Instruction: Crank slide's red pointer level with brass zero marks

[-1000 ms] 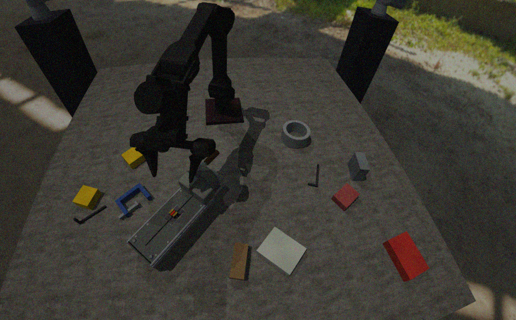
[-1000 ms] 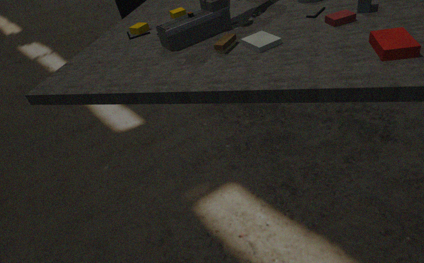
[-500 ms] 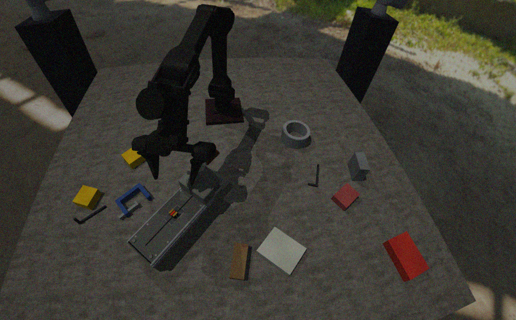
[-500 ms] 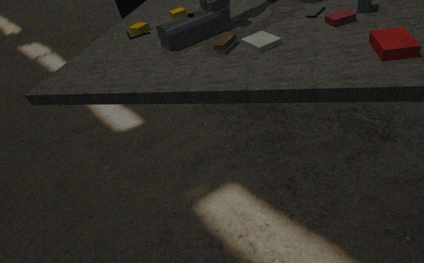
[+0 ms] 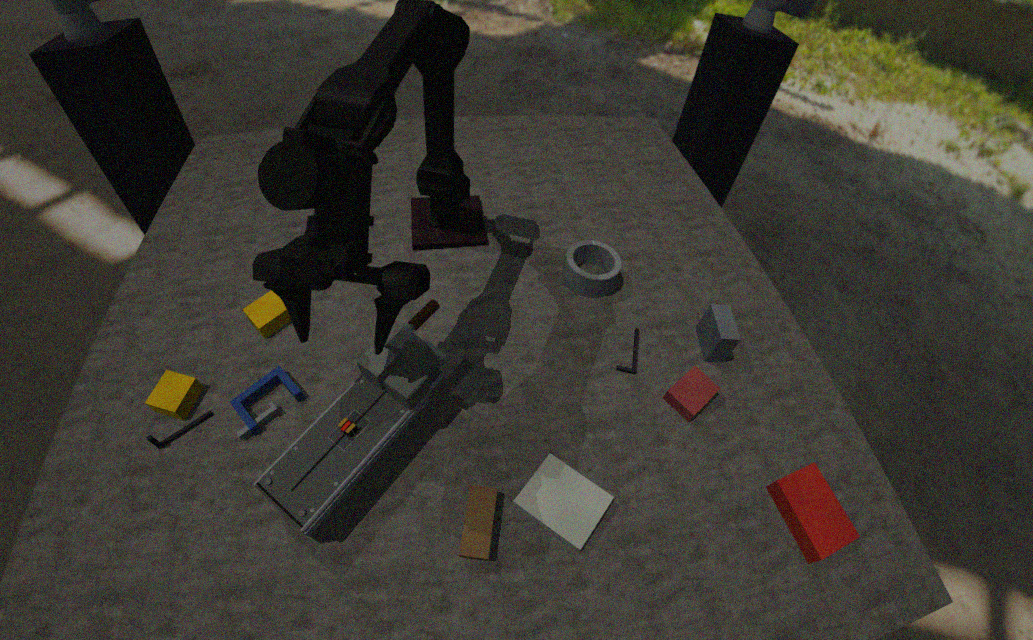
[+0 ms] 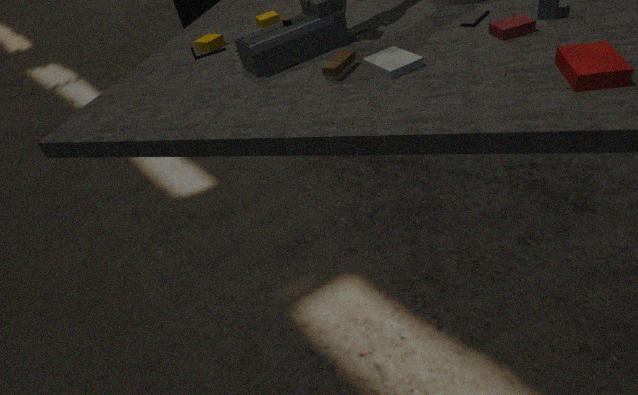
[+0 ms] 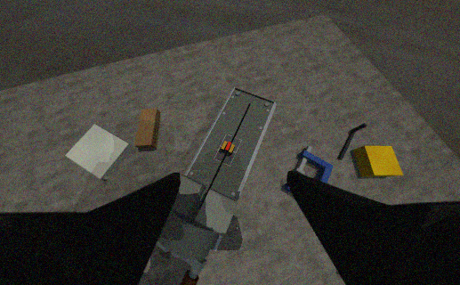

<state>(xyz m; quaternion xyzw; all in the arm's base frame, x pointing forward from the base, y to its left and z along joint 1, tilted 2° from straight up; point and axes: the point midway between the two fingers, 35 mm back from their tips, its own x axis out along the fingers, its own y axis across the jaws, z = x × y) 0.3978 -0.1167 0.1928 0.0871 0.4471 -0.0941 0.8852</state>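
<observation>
The brown crank handle lies 100 mm behind my gripper tip, 90 mm to the left of it and 80 mm below it. Round my gripper tip: white plate 140 mm ahead, 260 mm to the left, 170 mm below; red pointer 60 mm ahead, 10 mm to the right, 100 mm below; brown block 160 mm ahead, 150 mm to the left, 160 mm below.
</observation>
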